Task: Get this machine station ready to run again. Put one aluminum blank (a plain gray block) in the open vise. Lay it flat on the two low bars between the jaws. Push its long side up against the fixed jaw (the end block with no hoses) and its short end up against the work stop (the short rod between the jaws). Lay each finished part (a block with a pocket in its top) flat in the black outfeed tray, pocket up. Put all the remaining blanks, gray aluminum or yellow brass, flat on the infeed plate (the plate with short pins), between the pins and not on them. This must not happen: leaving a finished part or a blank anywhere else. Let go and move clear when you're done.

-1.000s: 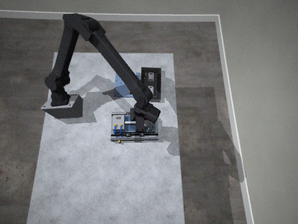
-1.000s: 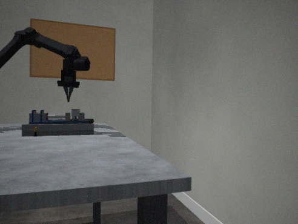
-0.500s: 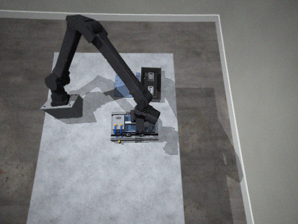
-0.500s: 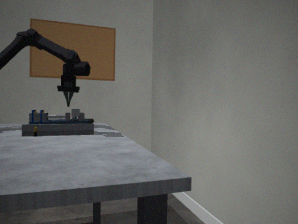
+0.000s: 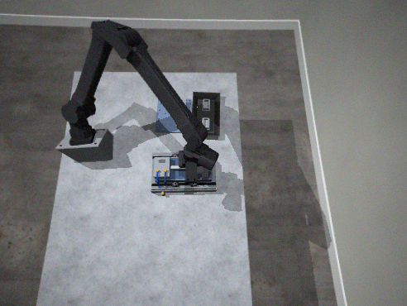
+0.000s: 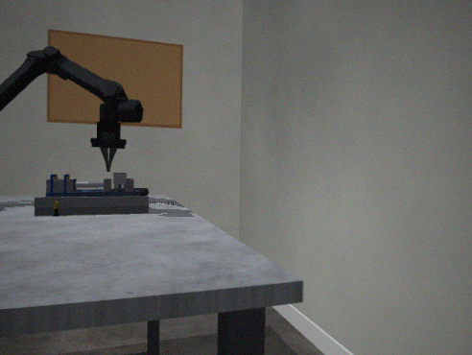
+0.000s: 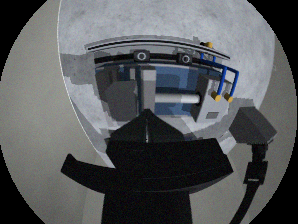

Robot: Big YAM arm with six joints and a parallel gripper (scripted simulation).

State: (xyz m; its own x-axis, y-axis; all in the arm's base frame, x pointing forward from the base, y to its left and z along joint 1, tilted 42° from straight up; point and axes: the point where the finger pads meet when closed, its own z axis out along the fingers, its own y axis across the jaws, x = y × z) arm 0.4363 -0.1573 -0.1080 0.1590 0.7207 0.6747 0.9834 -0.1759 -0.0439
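My gripper is now 30 mm short of the gray block, 10 mm to the left of it and 30 mm above it. Round my hand: yellow brass blank: 10 mm behind, 250 mm to the left, 100 mm below; then vise: 40 mm behind, 90 mm below; then blue infeed plate: 40 mm behind, 300 mm to the left, 120 mm below.
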